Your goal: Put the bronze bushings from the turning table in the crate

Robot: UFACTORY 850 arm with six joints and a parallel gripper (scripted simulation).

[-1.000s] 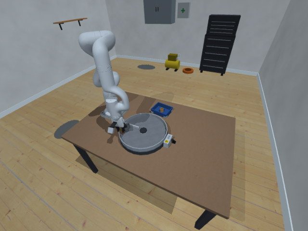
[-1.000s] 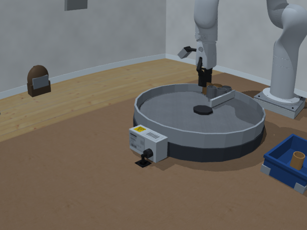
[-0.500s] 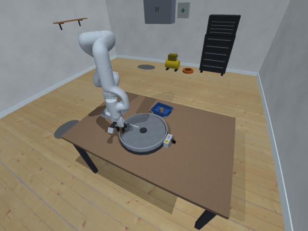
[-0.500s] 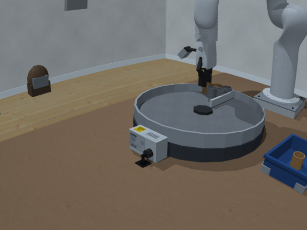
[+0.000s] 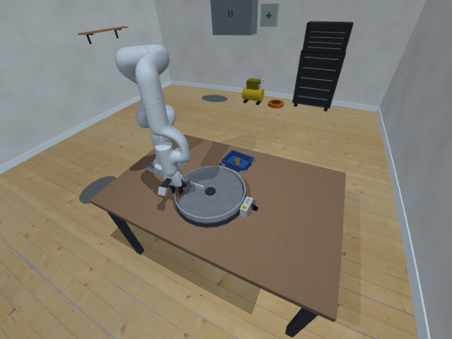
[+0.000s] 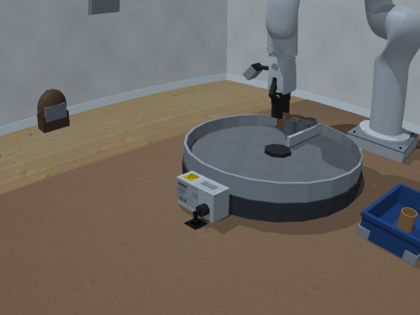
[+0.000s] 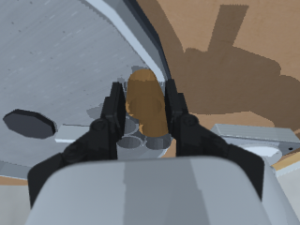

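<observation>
Right now my hand is 26 cm short of the blue crate, 43 cm to the right of it and 8 cm above it. The rest, counted from my hand: grey turning table 17 cm ahead, 8 cm to the left, 5 cm below.
</observation>
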